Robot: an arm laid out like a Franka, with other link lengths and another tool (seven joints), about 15 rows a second.
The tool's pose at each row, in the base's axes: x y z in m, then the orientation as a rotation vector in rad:
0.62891 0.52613 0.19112 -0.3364 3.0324 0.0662
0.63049 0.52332 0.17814 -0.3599 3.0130 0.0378
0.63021 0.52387 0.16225 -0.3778 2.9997 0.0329
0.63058 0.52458 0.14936 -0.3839 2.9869 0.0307
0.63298 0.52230 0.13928 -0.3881 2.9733 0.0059
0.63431 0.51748 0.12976 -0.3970 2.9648 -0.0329
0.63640 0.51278 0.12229 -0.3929 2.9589 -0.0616
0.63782 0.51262 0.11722 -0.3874 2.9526 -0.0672
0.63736 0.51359 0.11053 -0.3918 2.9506 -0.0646
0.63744 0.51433 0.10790 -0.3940 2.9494 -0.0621
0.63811 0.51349 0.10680 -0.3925 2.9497 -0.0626
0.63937 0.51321 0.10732 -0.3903 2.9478 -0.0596
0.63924 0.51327 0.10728 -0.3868 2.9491 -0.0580
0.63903 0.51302 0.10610 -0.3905 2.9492 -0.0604
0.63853 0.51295 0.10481 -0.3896 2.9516 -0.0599
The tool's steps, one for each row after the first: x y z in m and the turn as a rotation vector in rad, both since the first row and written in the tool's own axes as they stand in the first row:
0.00029 -0.00352 0.01290 0.0194 -0.0146 -0.0180
0.00194 -0.00345 0.02872 0.0231 -0.0251 -0.0311
0.00264 -0.00326 0.04161 0.0256 -0.0367 -0.0365
0.00175 -0.00635 0.05172 0.0431 -0.0479 -0.0414
0.00239 -0.01166 0.06105 0.0693 -0.0520 -0.0493
0.00208 -0.01695 0.06841 0.0891 -0.0558 -0.0481
0.00121 -0.01758 0.07357 0.0938 -0.0623 -0.0453
0.00208 -0.01676 0.08024 0.0921 -0.0639 -0.0484
0.00209 -0.01614 0.08290 0.0905 -0.0650 -0.0499
0.00172 -0.01714 0.08401 0.0908 -0.0648 -0.0489
0.00051 -0.01768 0.08358 0.0892 -0.0673 -0.0475
0.00063 -0.01759 0.08361 0.0881 -0.0666 -0.0450
0.00100 -0.01783 0.08476 0.0895 -0.0658 -0.0475
0.00162 -0.01783 0.08600 0.0890 -0.0636 -0.0467

